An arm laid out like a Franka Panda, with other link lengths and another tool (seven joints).
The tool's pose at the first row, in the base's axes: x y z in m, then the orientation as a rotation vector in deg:
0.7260 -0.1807 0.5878 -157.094 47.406 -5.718
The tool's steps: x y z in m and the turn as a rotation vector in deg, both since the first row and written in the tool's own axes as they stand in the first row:
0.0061 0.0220 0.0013 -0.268 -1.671 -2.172
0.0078 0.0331 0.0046 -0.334 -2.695 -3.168
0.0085 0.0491 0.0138 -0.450 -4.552 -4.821
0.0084 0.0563 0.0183 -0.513 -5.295 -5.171
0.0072 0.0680 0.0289 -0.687 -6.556 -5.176
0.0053 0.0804 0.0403 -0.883 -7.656 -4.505
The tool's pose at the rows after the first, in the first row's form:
0.7196 -0.2013 0.5803 -157.971 44.065 -3.744
0.7155 -0.2103 0.5740 -158.241 42.443 -2.508
0.7089 -0.2213 0.5607 -158.607 39.705 -0.243
0.7057 -0.2259 0.5543 -158.632 39.039 0.729
0.7000 -0.2320 0.5409 -158.495 38.730 2.520
0.6934 -0.2381 0.5265 -158.143 39.392 4.230

